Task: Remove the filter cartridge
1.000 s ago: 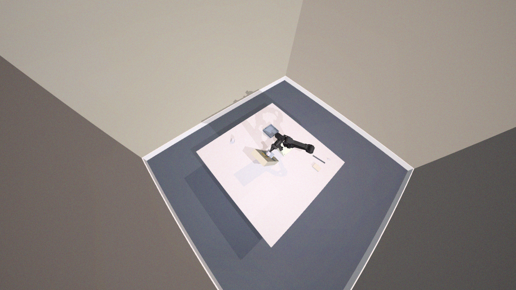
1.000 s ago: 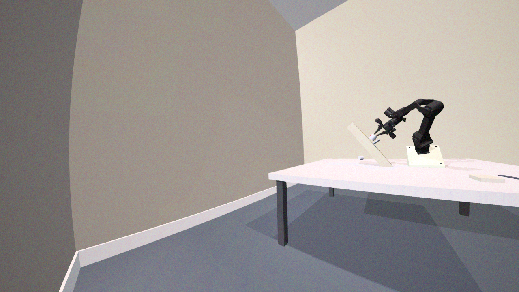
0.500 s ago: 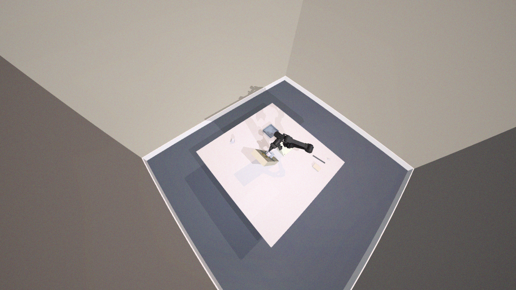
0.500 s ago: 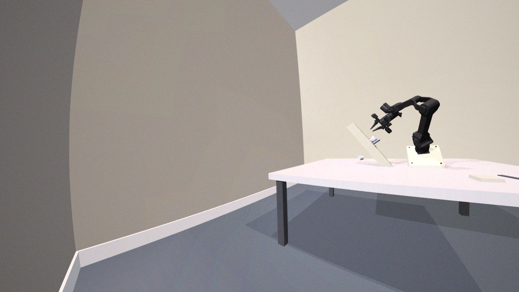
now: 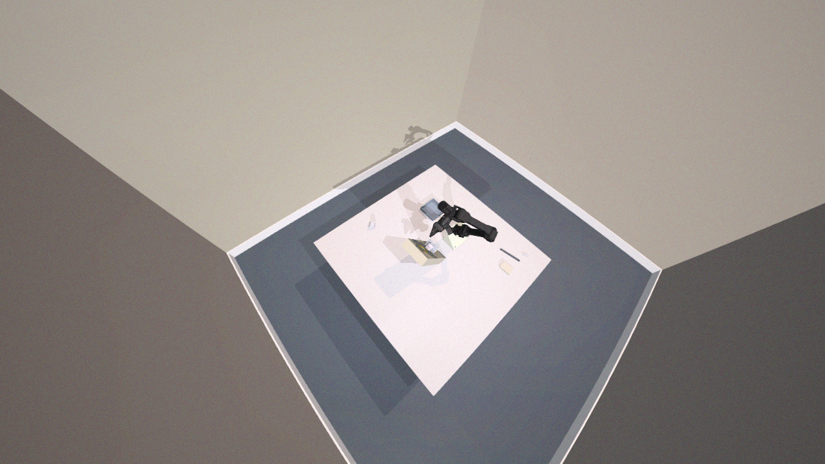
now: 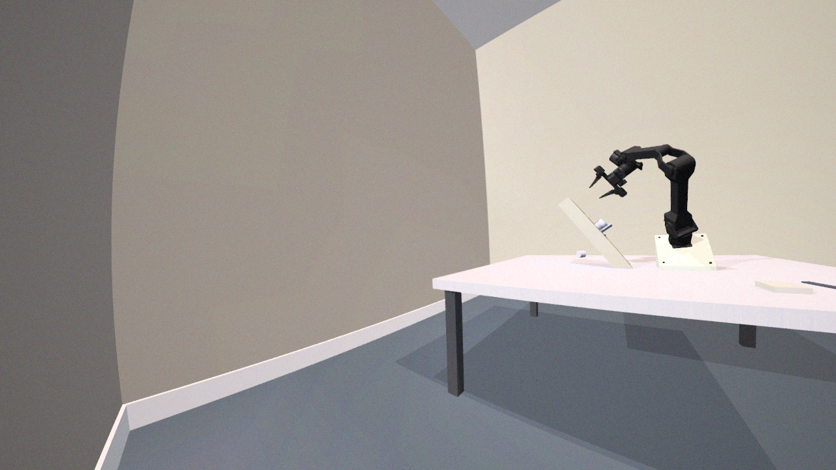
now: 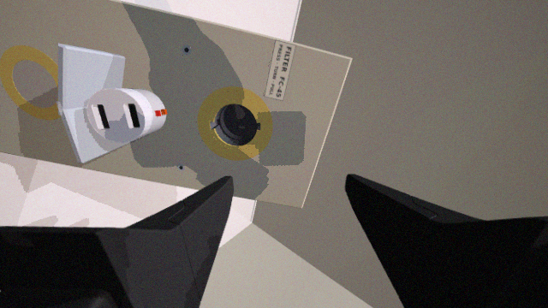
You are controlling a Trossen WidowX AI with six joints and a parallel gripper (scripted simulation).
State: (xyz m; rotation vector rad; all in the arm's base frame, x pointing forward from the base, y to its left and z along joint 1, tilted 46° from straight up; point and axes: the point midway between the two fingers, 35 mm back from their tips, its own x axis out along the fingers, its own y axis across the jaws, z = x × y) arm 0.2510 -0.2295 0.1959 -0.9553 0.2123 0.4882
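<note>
Right now the grey round filter cartridge is 160 mm below my gripper tip and 20 mm behind it. Round my gripper tip: grey-blue tray: 380 mm behind, 350 mm below, 260 mm to the right; then beige service panel: 180 mm below, 20 mm ahead; then pale blue bracket: 200 mm below, 40 mm behind.
</note>
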